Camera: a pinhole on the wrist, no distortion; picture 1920 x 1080 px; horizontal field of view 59.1 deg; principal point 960.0 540.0 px. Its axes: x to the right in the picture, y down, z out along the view. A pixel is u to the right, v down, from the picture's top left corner.
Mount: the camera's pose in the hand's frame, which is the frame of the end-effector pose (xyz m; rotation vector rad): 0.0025 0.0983 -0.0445 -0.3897 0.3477 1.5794
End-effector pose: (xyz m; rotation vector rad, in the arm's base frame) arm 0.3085 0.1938 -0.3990 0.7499 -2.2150 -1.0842
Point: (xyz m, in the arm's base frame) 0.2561 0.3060 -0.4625
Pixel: outside the picture
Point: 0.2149 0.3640 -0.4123
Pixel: 141 1043
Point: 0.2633 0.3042 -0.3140
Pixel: 897 959
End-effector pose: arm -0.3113 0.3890 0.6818 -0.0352 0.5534 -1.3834
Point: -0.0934 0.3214 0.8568
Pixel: 287 401
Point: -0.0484 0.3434 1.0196
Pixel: 199 737
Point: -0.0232 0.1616 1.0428
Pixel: 68 129
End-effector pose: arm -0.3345 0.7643 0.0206 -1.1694 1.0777 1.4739
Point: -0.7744 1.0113 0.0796
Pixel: 1318 386
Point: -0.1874 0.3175 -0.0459
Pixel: behind the camera
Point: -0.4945 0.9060 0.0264
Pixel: 413 251
